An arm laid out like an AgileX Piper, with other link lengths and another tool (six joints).
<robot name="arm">
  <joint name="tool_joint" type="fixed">
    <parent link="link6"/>
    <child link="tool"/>
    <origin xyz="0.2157 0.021 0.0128" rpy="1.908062 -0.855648 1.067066"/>
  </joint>
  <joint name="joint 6" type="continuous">
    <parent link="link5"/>
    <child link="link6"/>
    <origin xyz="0.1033 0 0.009"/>
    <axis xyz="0.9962 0 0.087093"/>
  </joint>
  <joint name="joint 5" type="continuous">
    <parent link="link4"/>
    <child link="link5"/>
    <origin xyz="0 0 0"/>
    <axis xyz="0 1 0"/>
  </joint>
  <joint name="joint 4" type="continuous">
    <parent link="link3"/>
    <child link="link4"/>
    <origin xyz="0.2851 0 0.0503"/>
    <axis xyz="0.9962 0 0.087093"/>
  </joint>
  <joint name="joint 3" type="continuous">
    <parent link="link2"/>
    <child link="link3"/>
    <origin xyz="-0.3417 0 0.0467"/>
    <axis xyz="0 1 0"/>
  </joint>
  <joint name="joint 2" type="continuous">
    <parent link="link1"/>
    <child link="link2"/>
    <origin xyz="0 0 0"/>
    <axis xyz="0 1 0"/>
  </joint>
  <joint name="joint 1" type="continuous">
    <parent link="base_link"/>
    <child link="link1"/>
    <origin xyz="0 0 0.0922"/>
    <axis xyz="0 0 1"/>
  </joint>
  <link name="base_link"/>
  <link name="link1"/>
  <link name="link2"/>
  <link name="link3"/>
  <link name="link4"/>
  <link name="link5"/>
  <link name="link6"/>
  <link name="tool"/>
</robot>
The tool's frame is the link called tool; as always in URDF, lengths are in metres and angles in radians. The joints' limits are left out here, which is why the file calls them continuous.
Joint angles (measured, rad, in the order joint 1, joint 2, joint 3, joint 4, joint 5, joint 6), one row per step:
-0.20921, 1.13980, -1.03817, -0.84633, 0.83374, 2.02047
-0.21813, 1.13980, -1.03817, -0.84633, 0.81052, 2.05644
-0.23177, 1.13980, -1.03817, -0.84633, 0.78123, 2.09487
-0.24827, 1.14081, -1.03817, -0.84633, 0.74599, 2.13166
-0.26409, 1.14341, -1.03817, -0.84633, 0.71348, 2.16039
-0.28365, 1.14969, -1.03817, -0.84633, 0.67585, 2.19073
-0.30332, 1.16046, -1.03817, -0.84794, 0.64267, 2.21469
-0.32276, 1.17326, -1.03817, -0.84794, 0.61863, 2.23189
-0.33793, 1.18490, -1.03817, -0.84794, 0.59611, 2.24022
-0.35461, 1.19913, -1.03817, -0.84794, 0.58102, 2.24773
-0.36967, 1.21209, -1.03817, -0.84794, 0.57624, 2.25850
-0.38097, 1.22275, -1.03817, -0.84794, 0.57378, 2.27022
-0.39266, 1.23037, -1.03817, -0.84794, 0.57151, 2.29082
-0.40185, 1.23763, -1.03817, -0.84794, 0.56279, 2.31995
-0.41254, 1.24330, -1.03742, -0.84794, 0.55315, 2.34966
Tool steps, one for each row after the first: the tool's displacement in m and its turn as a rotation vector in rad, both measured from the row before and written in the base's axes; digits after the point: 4 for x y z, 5 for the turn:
0.0034, -0.0010, 0.0040, 0.01648, -0.03951, -0.00935
0.0036, -0.0021, 0.0051, 0.01735, -0.04497, -0.01029
0.0044, -0.0024, 0.0057, 0.01611, -0.04656, -0.00737
0.0041, -0.0024, 0.0045, 0.01247, -0.03768, -0.00453
0.0049, -0.0034, 0.0039, 0.01377, -0.03835, -0.00475
0.0046, -0.0045, 0.0012, 0.01059, -0.02639, -0.00505
0.0029, -0.0056, -0.0016, 0.01035, -0.01461, -0.00871
0.0035, -0.0040, -0.0015, 0.00495, -0.00891, -0.00181
0.0017, -0.0059, -0.0041, 0.00678, -0.00125, -0.00856
-0.0007, -0.0066, -0.0053, 0.01029, 0.00186, -0.01609
-0.0007, -0.0053, -0.0046, 0.01047, 0.00045, -0.01457
-0.0017, -0.0054, -0.0031, 0.01457, -0.00837, -0.01909
0.0004, -0.0036, -0.0018, 0.01818, -0.01874, -0.01564
-0.0003, -0.0040, -0.0013, 0.01800, -0.02056, -0.01675

